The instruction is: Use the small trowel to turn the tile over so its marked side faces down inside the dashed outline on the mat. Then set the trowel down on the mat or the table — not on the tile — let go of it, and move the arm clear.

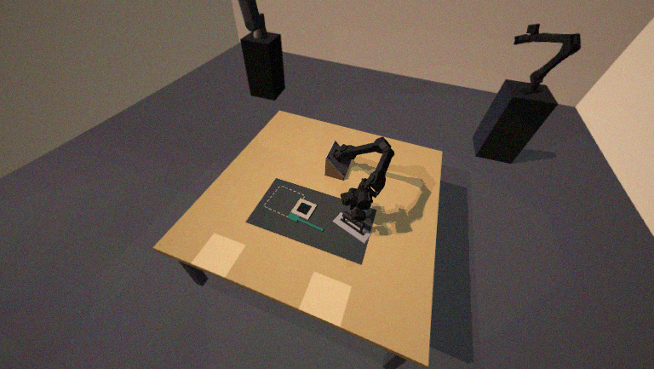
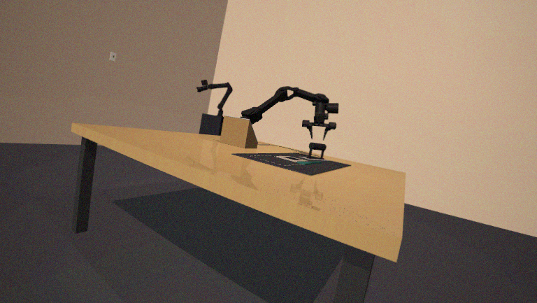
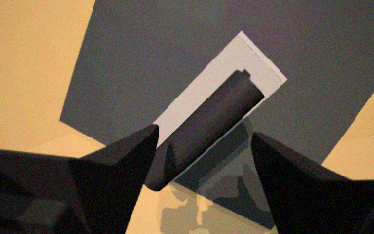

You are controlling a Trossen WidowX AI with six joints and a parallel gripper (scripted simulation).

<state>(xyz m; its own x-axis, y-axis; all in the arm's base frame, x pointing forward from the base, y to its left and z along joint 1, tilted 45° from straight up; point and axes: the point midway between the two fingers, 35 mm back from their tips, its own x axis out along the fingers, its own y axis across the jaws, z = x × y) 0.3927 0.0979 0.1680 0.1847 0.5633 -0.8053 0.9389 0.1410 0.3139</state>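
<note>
The trowel lies 70 mm below my gripper tip and 10 mm to the right of it. Also, from my gripper tip: teal strip 250 mm to the right, 100 mm below, 50 mm ahead; then tile 270 mm to the right, 100 mm below, 20 mm behind; then dark grey mat 210 mm to the right, 130 mm below.
</note>
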